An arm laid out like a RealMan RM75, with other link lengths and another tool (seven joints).
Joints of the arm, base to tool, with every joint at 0 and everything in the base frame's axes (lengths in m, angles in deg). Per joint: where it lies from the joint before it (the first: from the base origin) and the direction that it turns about. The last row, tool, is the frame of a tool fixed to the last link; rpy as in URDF.
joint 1: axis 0 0 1 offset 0 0 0.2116
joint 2: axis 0 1 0 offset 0 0 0
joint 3: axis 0 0 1 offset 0 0 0.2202
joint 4: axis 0 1 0 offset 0 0 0
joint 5: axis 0 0 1 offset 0 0 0.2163
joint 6: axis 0 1 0 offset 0 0 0
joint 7: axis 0 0 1 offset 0 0 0.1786
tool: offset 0.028 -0.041 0.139 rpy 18.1 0 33.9
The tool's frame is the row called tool.
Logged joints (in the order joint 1, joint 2, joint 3, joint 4, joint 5, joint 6, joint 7), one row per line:
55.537, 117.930, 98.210, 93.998, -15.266, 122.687, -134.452
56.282, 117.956, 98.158, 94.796, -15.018, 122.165, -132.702
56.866, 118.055, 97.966, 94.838, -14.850, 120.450, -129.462
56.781, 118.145, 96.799, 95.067, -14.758, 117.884, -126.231
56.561, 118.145, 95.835, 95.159, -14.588, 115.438, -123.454
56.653, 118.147, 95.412, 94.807, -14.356, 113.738, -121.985
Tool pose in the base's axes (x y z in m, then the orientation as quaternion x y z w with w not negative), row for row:
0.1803, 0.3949, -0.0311, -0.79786, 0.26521, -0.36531, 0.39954
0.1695, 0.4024, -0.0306, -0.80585, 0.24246, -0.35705, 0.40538
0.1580, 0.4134, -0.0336, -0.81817, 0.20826, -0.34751, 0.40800
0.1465, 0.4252, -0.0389, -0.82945, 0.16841, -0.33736, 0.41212
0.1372, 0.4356, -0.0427, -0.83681, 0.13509, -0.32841, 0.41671
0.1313, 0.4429, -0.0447, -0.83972, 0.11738, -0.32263, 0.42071
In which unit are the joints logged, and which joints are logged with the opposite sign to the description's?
The joints are logged in degrees. Opposite sign: joint 5, joint 6, joint 7.
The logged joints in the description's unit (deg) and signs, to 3 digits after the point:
55.537, 117.930, 98.210, 93.998, 15.266, -122.687, 134.452
56.282, 117.956, 98.158, 94.796, 15.018, -122.165, 132.702
56.866, 118.055, 97.966, 94.838, 14.850, -120.450, 129.462
56.781, 118.145, 96.799, 95.067, 14.758, -117.884, 126.231
56.561, 118.145, 95.835, 95.159, 14.588, -115.438, 123.454
56.653, 118.147, 95.412, 94.807, 14.356, -113.738, 121.985

